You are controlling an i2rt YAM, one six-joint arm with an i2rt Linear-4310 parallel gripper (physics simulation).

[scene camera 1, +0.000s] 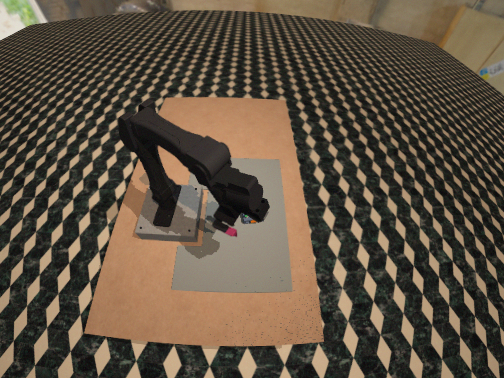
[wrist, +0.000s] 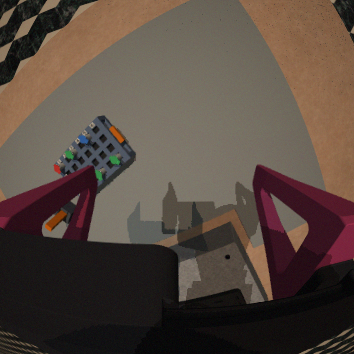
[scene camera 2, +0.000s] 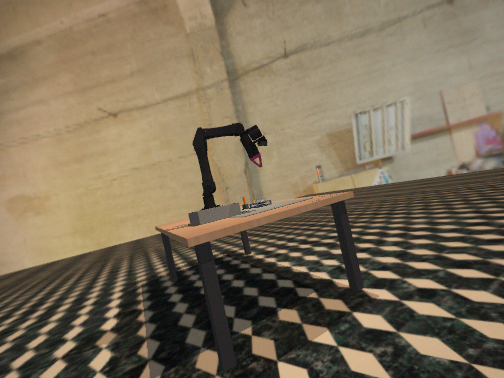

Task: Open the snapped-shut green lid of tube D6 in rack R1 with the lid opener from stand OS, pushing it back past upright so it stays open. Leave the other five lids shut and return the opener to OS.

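Scene:
There's a grey mat (scene camera 1: 256, 261), and it's 0.85 m from the lens.

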